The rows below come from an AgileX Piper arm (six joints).
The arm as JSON. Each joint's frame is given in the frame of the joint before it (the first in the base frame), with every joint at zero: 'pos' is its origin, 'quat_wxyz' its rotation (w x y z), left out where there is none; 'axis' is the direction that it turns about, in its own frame. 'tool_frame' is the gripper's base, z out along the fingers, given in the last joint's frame.
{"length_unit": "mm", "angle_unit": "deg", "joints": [
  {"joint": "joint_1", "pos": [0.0, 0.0, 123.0], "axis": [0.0, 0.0, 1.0]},
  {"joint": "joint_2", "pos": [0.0, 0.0, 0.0], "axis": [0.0, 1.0, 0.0]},
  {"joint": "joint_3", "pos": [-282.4, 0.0, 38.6], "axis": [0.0, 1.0, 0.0]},
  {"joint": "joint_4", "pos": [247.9, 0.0, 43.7], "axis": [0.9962, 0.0, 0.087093]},
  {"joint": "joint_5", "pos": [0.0, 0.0, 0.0], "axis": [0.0, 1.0, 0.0]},
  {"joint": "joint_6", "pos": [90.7, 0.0, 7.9], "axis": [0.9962, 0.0, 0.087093]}
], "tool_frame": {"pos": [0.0, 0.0, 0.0], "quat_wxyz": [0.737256, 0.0, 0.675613, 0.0]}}
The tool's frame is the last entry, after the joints.
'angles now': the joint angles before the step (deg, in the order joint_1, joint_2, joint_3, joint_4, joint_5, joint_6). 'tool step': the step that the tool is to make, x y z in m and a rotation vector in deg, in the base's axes. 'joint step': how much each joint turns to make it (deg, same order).
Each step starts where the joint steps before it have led.
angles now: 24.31, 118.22, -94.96, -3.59, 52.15, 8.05
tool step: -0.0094, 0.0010, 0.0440, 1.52, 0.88, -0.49
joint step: 0.34, -3.30, -4.77, 1.90, 8.24, 0.00
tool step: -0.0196, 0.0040, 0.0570, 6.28, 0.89, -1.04
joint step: 0.49, -4.42, -5.75, 5.65, 8.30, 1.28
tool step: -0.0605, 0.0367, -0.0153, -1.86, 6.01, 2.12
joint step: 9.02, -5.79, 11.41, -0.96, 0.12, 7.33
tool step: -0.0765, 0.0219, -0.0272, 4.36, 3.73, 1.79
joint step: 9.43, -8.80, 18.29, 4.29, -9.84, 6.25
